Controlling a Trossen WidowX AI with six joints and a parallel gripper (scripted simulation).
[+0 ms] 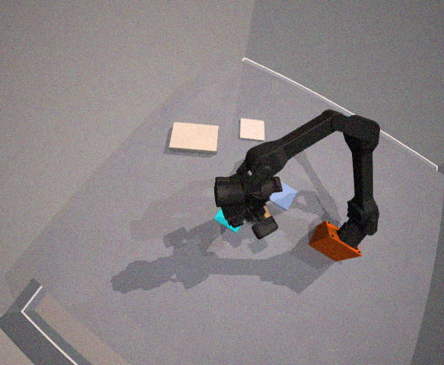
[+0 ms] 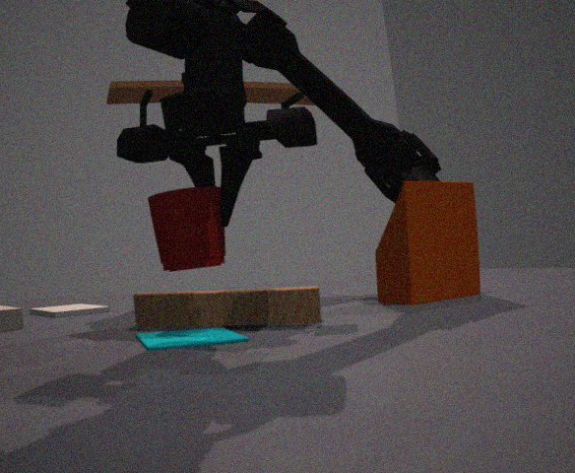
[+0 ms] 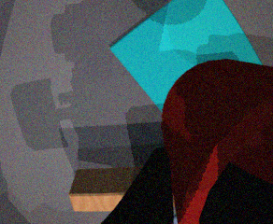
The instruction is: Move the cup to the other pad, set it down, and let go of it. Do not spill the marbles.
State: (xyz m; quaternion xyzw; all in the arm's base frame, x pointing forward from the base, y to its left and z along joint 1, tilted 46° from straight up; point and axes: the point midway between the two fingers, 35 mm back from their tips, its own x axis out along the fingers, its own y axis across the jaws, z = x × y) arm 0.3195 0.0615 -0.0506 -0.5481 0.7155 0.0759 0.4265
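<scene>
The low wooden bar is 9 cm to the right of my gripper tip, 9 cm below it and 2 cm behind it. Also, from my gripper tip: pale blue pad (17 cm to the right, 11 cm below, 8 cm behind); then red cup (3 cm ahead, 2 cm to the right).
</scene>
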